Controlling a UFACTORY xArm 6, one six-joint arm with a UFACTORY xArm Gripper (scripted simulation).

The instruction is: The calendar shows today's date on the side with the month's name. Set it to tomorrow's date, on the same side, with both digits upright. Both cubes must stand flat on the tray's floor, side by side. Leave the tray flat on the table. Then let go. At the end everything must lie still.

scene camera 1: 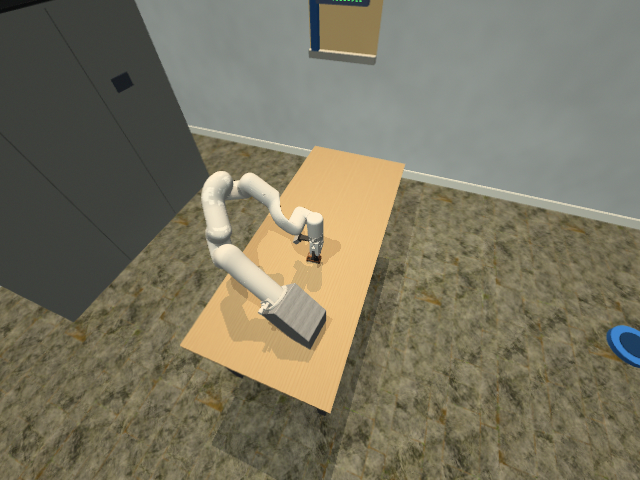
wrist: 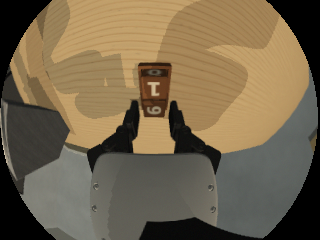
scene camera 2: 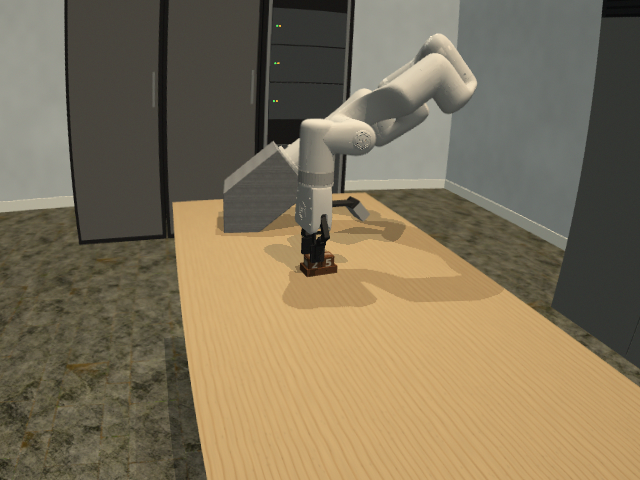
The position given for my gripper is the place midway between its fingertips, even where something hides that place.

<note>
In view: my gripper (scene camera 2: 312, 257).
My gripper also shows in the wrist view (wrist: 154, 108).
</note>
